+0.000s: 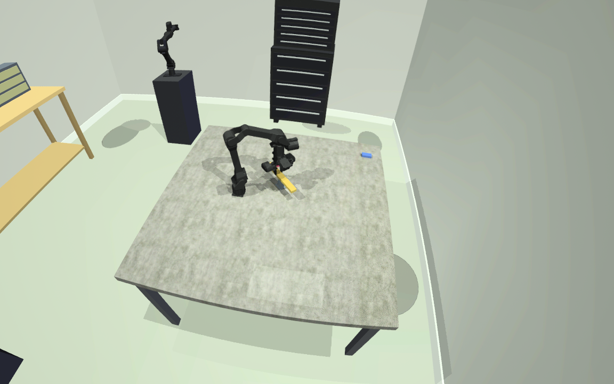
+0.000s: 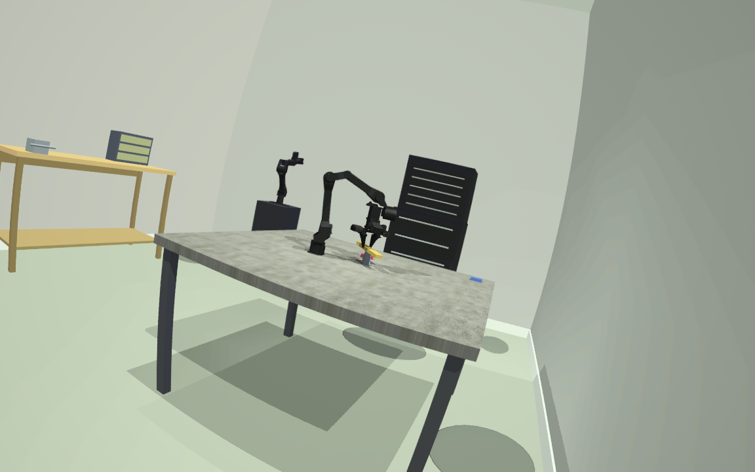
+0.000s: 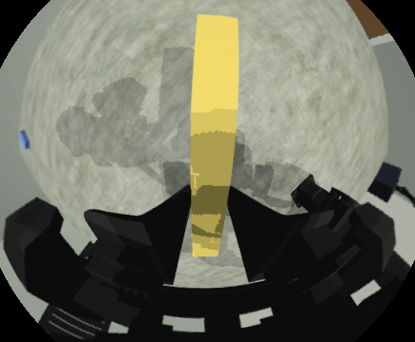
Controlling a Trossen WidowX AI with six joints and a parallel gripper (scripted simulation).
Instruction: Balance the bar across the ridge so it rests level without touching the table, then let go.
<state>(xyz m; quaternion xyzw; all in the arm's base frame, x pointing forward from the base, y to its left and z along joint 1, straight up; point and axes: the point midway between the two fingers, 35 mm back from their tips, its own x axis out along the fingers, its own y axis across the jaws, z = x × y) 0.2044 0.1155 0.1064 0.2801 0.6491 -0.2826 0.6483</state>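
Right now the yellow bar is 2 cm ahead of my gripper tip and 2 cm to the right of it. From my gripper tip the other things lie so: small blue block (54 cm ahead, 38 cm to the left, 6 cm below); small pink piece (4 cm behind, 16 cm to the left, 6 cm below).
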